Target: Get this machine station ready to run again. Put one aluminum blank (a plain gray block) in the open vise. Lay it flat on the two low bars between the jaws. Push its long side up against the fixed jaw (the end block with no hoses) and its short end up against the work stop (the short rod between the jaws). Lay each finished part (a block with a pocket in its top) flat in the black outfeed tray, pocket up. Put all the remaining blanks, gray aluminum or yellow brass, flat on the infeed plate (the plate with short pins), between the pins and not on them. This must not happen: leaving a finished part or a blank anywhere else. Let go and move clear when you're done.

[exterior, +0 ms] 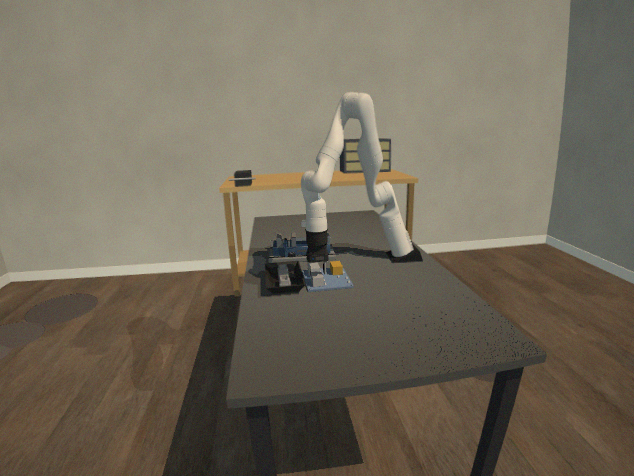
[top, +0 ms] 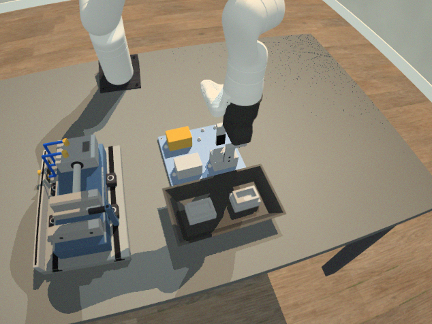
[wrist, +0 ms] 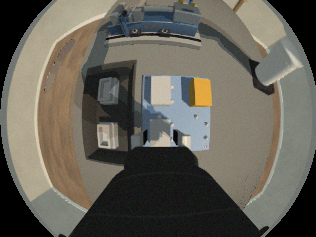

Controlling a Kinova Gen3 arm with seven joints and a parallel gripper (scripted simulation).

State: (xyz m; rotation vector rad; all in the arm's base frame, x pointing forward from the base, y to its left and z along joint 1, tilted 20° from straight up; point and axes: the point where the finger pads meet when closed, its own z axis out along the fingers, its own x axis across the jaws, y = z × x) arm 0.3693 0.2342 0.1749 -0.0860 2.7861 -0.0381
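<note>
Now: the plain gray blank 90 mm to the right of my hand and 40 mm below it. The rest, counted from my hand: yellow brass blank: 90 mm to the right, 90 mm behind, 40 mm below; then vise: 340 mm to the right, 40 mm ahead, 30 mm below.
</note>
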